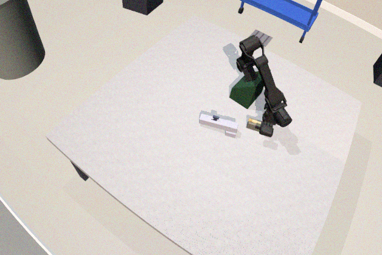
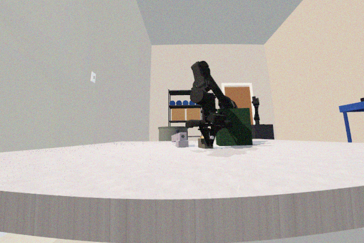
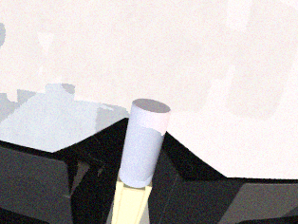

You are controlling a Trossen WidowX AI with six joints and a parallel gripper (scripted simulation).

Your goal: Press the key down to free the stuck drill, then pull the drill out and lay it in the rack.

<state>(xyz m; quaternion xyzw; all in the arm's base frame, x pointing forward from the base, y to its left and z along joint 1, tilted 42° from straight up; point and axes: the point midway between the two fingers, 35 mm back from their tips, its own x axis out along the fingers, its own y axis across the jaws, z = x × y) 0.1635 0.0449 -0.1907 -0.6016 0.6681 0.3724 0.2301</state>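
Now: the drill 40 mm to the right of my gripper tip and 30 mm above it. Also, from my gripper tip: housing: 100 mm ahead, 200 mm to the right, 20 mm above; key: 110 mm ahead, 230 mm to the right, 40 mm above; rack: 50 mm to the right, 10 mm above.
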